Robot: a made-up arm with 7 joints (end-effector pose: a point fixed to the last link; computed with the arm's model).
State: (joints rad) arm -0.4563 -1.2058 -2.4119 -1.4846 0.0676 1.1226 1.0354
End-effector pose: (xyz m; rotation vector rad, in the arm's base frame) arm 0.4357 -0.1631 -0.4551 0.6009 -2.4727 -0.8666
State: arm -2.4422 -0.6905 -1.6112 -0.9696 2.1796 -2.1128 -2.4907
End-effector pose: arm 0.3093 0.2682 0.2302 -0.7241 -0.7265 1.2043
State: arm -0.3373 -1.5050 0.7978 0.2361 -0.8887 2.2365 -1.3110
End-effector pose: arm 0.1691 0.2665 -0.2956 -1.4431 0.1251 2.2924
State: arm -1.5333 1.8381 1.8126 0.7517 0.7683 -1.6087 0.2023
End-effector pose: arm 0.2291 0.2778 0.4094 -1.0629 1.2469 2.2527
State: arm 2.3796 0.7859 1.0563 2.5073 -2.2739 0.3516 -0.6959
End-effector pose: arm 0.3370 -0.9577 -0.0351 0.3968 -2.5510 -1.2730
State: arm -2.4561 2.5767 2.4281 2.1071 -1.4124 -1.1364 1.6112
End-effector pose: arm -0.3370 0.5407 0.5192 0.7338 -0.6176 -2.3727
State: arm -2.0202 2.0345 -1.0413 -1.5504 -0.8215 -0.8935 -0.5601
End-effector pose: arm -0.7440 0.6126 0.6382 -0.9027 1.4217 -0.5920
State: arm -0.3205 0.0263 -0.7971 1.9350 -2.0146 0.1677 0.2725
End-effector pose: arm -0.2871 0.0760 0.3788 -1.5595 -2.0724 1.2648
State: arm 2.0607 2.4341 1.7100 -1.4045 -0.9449 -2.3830 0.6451
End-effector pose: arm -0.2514 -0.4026 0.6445 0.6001 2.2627 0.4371
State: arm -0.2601 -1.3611 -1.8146 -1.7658 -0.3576 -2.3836 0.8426
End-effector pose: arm 0.3775 0.3407 -0.4053 1.2413 1.3542 -2.3034
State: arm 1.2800 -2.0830 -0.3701 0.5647 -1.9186 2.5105 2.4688
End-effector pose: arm -0.3919 -0.5910 -0.3499 -0.4136 0.4612 -0.0087
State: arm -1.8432 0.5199 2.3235 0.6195 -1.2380 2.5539 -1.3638
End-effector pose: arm -0.1307 0.4141 0.4415 0.9360 2.2976 -0.1214
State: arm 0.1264 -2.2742 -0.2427 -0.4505 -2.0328 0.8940 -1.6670
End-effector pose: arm -0.0106 -0.4645 -0.8228 -0.0831 -1.7039 -1.4057
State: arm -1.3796 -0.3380 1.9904 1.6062 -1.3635 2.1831 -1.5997
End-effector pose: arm -0.0568 0.3174 0.0095 1.2745 2.2740 0.5416
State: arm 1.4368 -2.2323 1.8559 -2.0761 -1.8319 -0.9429 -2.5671
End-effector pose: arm 0.5626 -0.1164 0.2611 2.1626 -0.4788 -0.4604
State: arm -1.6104 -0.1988 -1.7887 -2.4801 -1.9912 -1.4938 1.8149
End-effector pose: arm -0.0985 0.5299 0.3298 1.0062 0.2101 1.5362
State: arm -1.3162 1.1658 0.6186 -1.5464 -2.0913 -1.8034 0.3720
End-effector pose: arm -0.0270 0.7676 -0.0560 1.0943 -1.9369 -0.0452
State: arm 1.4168 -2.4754 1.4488 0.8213 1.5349 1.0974 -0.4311
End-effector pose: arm -0.2297 -0.1680 0.6094 1.1522 2.1999 -1.9135
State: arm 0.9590 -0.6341 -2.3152 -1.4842 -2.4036 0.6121 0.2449
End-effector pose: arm -0.0747 0.1968 -0.0517 -2.4840 0.9481 -1.1403
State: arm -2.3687 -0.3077 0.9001 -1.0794 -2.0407 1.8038 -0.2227
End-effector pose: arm 0.2274 0.3643 0.7805 -0.2940 -1.6328 1.5039
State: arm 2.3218 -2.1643 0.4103 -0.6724 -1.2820 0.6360 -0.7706
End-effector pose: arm 0.3757 -0.7651 0.6859 0.0579 -2.6621 0.1712
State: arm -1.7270 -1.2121 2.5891 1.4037 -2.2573 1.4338 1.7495
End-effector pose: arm -0.2820 1.1471 0.0294 0.6816 0.8702 -1.8477
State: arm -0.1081 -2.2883 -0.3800 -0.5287 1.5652 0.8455 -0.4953
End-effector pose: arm -0.0203 0.5961 -0.0256 1.9338 1.1433 -1.8932
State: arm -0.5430 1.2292 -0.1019 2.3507 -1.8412 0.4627 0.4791
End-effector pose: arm -0.2776 0.2332 0.4438 0.1011 2.2242 -1.5446
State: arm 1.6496 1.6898 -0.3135 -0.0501 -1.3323 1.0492 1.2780
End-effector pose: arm 0.3453 -0.7107 -0.0946 0.3147 -1.1253 0.3750
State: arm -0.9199 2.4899 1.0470 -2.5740 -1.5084 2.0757 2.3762
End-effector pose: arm -0.6333 -0.2019 -0.3499 -1.2463 -0.4610 -0.6995
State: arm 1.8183 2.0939 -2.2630 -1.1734 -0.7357 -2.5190 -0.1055
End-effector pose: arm -0.2607 -0.1144 0.1752 1.1151 -2.2462 1.8617
